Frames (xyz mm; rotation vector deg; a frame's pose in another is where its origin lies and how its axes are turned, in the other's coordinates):
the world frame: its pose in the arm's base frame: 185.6 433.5 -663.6 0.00 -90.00 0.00
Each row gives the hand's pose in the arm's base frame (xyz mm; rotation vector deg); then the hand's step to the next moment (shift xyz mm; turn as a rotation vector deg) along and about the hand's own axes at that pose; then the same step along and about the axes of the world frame.
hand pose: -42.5 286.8 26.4 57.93 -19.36 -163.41
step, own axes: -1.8 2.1 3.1 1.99 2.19 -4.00
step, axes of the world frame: 3.9 -1.2 0.5 -3.71 -3.15 -1.02
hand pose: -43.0 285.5 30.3 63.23 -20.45 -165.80
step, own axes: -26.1 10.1 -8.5 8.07 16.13 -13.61
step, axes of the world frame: 13.2 -8.9 -24.6 -11.56 -19.31 -1.99
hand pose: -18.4 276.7 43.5 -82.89 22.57 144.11
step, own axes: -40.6 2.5 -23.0 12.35 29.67 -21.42
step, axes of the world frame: 24.5 -12.1 -37.9 -17.36 -34.45 -1.96
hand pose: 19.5 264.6 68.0 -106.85 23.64 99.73
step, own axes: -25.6 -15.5 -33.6 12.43 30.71 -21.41
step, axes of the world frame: 28.3 -10.8 -33.3 -17.63 -35.26 -1.36
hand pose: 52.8 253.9 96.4 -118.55 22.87 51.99
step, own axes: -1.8 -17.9 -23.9 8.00 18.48 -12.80
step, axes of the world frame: 21.0 -8.0 -19.8 -11.02 -21.13 -1.14
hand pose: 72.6 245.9 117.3 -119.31 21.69 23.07
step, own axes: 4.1 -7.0 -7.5 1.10 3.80 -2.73
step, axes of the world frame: 7.3 -3.3 -7.6 -1.98 -4.37 0.24
